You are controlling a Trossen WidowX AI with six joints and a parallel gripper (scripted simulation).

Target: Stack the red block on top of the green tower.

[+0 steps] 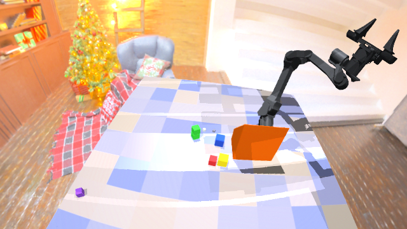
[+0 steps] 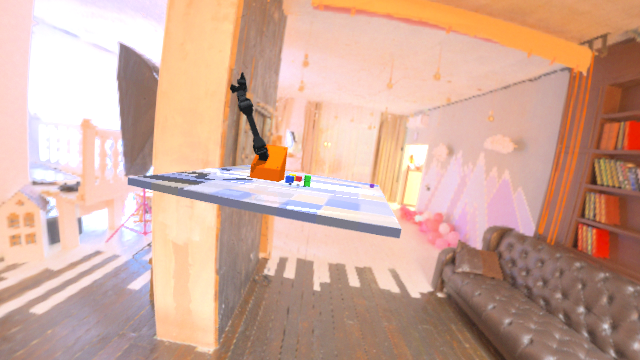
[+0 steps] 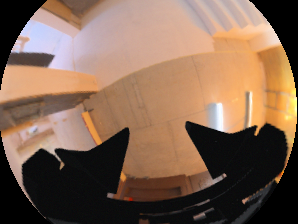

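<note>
The red block is 700 mm below my gripper tip, 510 mm ahead of it and 20 mm to the left of it. The rest, counted from my gripper tip: small purple block 1070 mm ahead, 710 mm below, 280 mm to the left; then blue block 700 mm below, 470 mm ahead, 100 mm to the right; then yellow block 700 mm below, 460 mm ahead, 20 mm to the left.
</note>
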